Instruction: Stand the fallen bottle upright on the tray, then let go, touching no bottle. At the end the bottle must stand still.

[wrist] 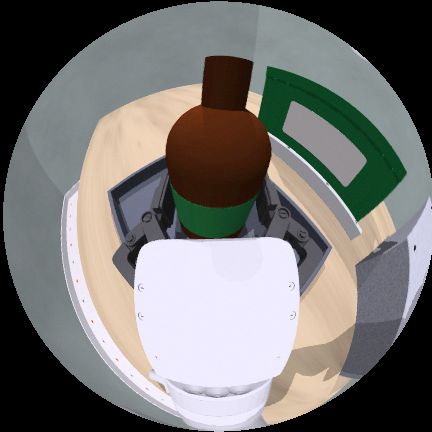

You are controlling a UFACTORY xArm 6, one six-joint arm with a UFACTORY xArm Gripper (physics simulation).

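Places are measured from the arm's base along level axes (x ahead, y left, z up), in centimetres.
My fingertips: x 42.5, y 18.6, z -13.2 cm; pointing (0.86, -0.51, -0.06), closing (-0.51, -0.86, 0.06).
Behind a point stands the place of what it marks.
The brown bottle [218, 155] {y 20.4, x 39.3, z -7.3 cm} with a green band is in the middle of the wrist view, its neck towards the top of the view. My gripper [214, 179] {y 18.6, x 42.5, z -13.2 cm} is shut on the bottle, with one dark finger on each side around the green band. The dark blue-grey tray [134, 202] {y 27.6, x 48.8, z -18.2 cm} shows behind and below the bottle and fingers, on both sides. The bottle's base is hidden behind the white gripper housing, so whether it touches the tray cannot be seen.
A green crate-like object [377, 167] {y 0.0, x 31.6, z -6.1 cm} with a grey panel stands at the upper right, behind a grey rail [320, 182] {y 1.5, x 37.2, z -16.3 cm}. A dark grey block [381, 300] {y 6.7, x 13.8, z -12.2 cm} is at the right. A white dotted strip [76, 260] runs along the left of the wooden table [130, 135] {y 25.8, x 72.8, z -18.7 cm}.
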